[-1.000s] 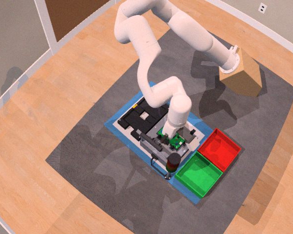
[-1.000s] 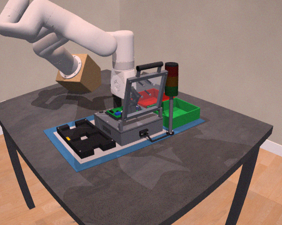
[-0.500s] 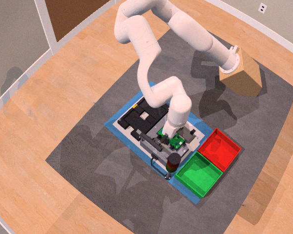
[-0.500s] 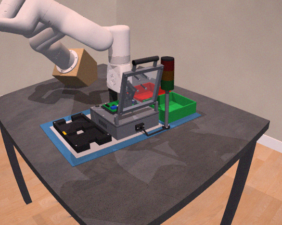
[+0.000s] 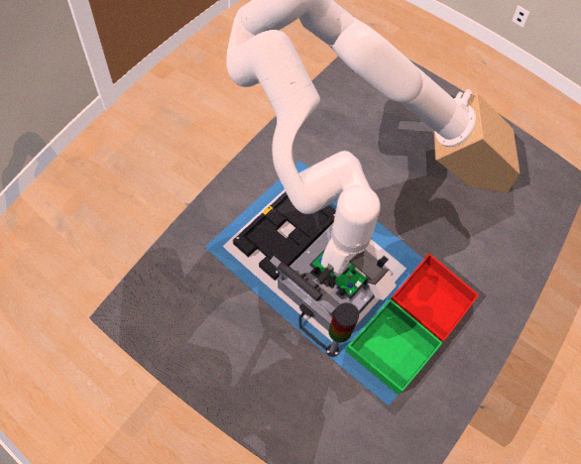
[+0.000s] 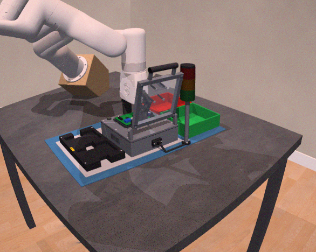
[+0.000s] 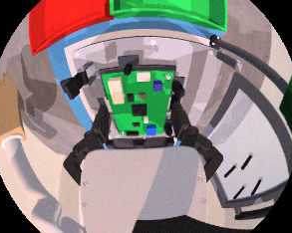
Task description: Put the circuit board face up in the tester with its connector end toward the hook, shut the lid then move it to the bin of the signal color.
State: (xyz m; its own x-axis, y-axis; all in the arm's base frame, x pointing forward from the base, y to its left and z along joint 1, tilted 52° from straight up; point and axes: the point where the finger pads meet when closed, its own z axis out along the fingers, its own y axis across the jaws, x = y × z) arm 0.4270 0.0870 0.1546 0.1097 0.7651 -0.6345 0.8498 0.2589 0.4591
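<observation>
My gripper is now right at the green circuit board. The rest, counted from my hand: black latch hook 7 cm to the left, 5 cm behind, 1 cm above; clear lid 12 cm ahead, 10 cm above, 2 cm to the right; plate 1 cm to the left, 1 cm below, 1 cm ahead.
</observation>
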